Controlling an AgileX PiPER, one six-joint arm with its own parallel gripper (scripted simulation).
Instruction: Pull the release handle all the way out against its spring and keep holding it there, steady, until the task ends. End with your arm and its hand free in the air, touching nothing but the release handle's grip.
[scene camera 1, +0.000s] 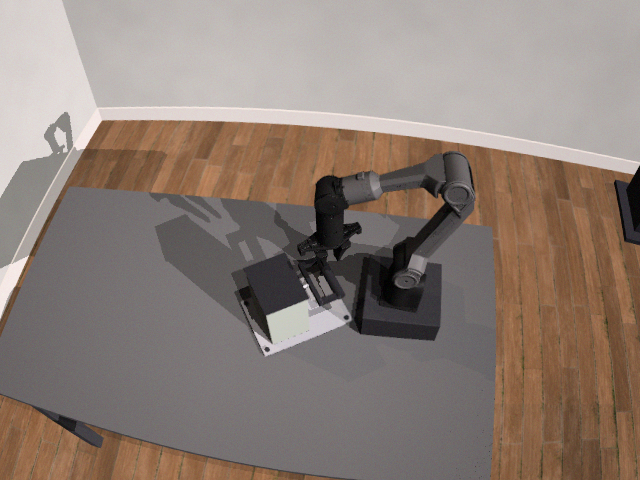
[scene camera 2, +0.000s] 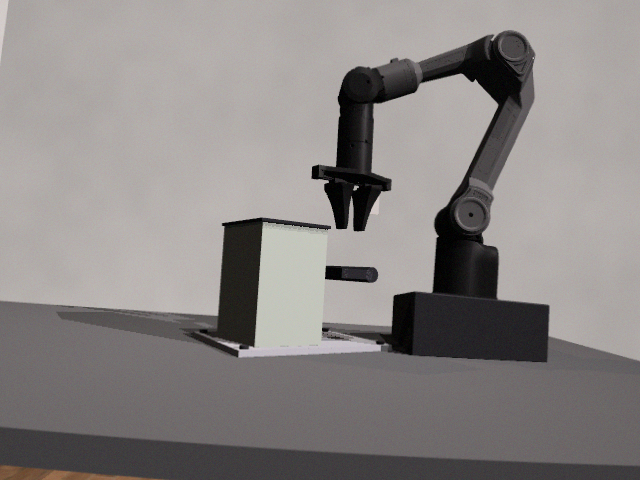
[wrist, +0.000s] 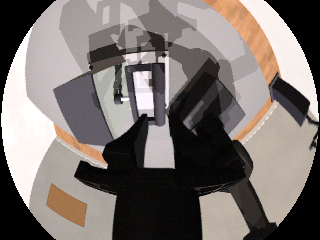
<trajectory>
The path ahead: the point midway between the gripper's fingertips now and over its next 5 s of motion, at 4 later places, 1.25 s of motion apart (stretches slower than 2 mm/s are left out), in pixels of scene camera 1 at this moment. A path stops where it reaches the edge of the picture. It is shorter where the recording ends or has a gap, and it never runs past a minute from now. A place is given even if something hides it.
The gripper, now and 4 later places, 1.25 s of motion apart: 329, 260; 329, 267; 329, 272; 329, 277; 339, 273
</trajectory>
